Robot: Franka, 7 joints.
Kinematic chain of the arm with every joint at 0, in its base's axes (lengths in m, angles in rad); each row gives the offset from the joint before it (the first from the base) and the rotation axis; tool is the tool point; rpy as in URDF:
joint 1: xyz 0 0 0.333 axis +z
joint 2: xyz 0 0 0 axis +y
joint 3: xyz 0 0 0.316 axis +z
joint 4: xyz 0.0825 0 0 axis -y
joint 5: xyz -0.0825 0 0.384 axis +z
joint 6: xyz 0 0 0 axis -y
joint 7: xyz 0.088 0 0 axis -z
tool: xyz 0 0 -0.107 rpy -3.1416 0 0
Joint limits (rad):
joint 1: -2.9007..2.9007
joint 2: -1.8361..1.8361
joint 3: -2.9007..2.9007
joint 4: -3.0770..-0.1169
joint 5: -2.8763..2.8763
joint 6: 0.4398..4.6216
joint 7: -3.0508..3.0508
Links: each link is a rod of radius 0.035 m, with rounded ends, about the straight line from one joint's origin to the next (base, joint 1, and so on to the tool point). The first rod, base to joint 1, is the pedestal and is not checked.
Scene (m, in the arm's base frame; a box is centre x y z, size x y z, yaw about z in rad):
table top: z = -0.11
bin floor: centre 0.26 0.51 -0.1 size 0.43 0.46 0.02 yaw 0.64
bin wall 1: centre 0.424 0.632 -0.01 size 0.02 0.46 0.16 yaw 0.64
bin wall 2: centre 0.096 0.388 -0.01 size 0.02 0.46 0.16 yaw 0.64
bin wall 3: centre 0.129 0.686 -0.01 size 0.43 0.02 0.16 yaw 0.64
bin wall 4: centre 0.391 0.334 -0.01 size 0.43 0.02 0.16 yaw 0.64
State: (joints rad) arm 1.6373 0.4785 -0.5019 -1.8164 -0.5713 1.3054 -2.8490
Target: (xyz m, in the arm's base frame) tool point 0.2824 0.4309 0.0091
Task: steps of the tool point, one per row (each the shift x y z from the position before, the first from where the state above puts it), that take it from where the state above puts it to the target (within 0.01 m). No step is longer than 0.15 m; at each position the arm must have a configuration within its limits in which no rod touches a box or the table.
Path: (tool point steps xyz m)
1: 0.0069 0.0081 -0.0944
2: 0.0044 -0.0119 -0.1017
3: -0.0009 -0.0333 -0.1042

